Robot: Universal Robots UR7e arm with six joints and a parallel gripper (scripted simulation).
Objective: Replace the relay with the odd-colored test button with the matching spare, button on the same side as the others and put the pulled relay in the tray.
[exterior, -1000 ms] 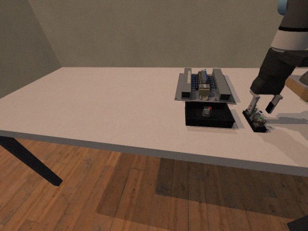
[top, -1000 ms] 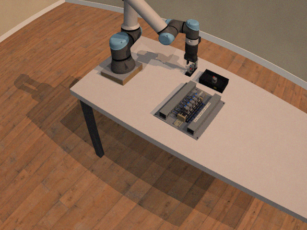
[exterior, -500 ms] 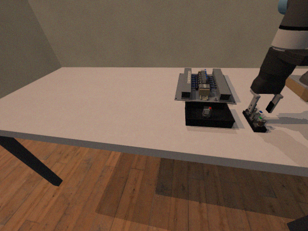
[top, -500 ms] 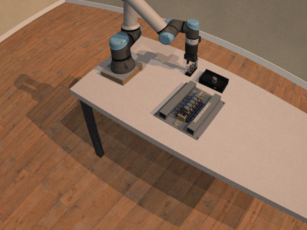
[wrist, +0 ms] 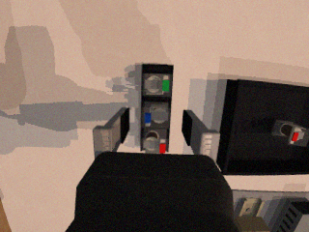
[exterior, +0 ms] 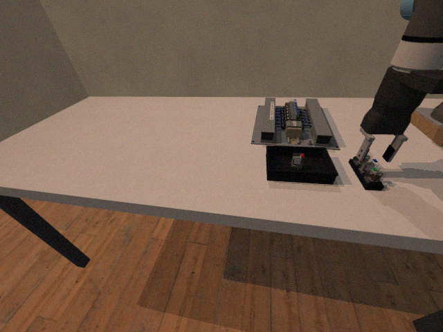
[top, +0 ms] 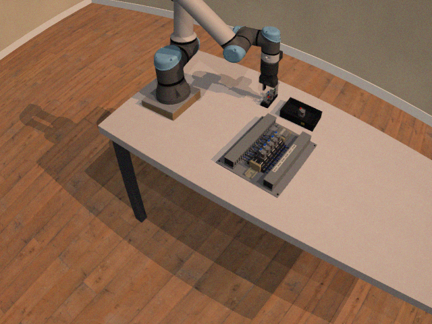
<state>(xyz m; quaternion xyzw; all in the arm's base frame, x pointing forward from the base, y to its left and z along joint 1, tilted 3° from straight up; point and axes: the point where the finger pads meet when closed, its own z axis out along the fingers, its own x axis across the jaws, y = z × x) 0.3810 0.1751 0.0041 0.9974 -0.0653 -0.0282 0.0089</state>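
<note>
My hand is 3 cm to the right of the green-button relay and 4 cm above it. Round my hand: black tray: 16 cm ahead, 4 cm to the right, 5 cm below; black spare holder: 6 cm below.
</note>
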